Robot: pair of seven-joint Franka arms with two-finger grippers.
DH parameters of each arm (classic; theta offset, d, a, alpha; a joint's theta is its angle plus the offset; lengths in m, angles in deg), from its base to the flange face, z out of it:
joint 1: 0 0.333 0 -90
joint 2: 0 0 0 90
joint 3: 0 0.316 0.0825 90
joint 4: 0 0 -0.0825 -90
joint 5: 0 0.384 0 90
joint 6: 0 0 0.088 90
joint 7: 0 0.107 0 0
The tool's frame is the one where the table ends.
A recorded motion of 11 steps. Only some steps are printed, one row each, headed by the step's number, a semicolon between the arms.
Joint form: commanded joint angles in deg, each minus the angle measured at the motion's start. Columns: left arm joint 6, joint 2, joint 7, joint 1, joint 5, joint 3, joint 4; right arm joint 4, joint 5, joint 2, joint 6, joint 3, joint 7, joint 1.
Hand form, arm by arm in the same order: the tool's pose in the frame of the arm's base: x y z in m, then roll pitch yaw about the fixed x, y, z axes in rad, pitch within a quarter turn. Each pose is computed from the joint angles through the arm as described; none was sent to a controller.
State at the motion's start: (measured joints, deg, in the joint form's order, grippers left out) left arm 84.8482 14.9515 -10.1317 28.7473 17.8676 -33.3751 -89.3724; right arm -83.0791 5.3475 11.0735 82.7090 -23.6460 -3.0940 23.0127
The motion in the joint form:
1: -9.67 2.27 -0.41 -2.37 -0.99 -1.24 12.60; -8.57 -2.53 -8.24 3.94 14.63 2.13 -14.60
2: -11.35 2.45 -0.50 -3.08 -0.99 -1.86 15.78; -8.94 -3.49 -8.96 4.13 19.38 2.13 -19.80
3: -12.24 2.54 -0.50 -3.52 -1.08 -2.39 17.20; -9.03 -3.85 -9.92 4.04 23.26 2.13 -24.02
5: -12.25 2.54 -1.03 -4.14 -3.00 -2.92 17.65; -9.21 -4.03 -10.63 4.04 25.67 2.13 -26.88
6: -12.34 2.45 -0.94 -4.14 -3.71 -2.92 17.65; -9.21 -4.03 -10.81 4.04 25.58 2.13 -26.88
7: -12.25 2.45 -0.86 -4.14 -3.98 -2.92 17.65; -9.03 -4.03 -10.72 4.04 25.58 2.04 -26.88
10: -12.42 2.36 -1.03 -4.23 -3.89 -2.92 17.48; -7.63 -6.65 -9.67 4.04 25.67 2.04 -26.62
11: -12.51 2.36 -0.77 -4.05 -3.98 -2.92 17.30; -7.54 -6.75 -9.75 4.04 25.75 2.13 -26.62
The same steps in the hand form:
1: 0.6038 0.0025 0.5629 -2.9624 0.2468 0.0958; 0.5598 0.0016 0.5792 -3.0976 0.1353 0.0085
2: 0.6029 -0.0056 0.5844 -2.9722 0.2234 0.0853; 0.5567 -0.0059 0.5832 -3.1096 0.1267 0.0001
3: 0.6017 -0.0127 0.5941 -2.9794 0.2155 0.0734; 0.5521 -0.0105 0.5915 -3.1135 0.1132 -0.0059
5: 0.6005 -0.0275 0.5978 -3.0152 0.2132 0.0543; 0.5486 -0.0152 0.5969 -3.1165 0.1040 -0.0139
6: 0.5996 -0.0292 0.5984 -3.0269 0.2162 0.0495; 0.5477 -0.0160 0.5986 -3.1166 0.1009 -0.0155
7: 0.5997 -0.0299 0.5985 -3.0323 0.2158 0.0466; 0.5483 -0.0160 0.5992 -3.1165 0.0993 -0.0139
10: 0.5989 -0.0309 0.5979 -3.0281 0.2194 0.0485; 0.5543 -0.0181 0.6005 3.1214 0.0940 -0.0104
11: 0.5987 -0.0294 0.5964 -3.0297 0.2248 0.0464; 0.5540 -0.0175 0.6020 3.1194 0.0910 -0.0107

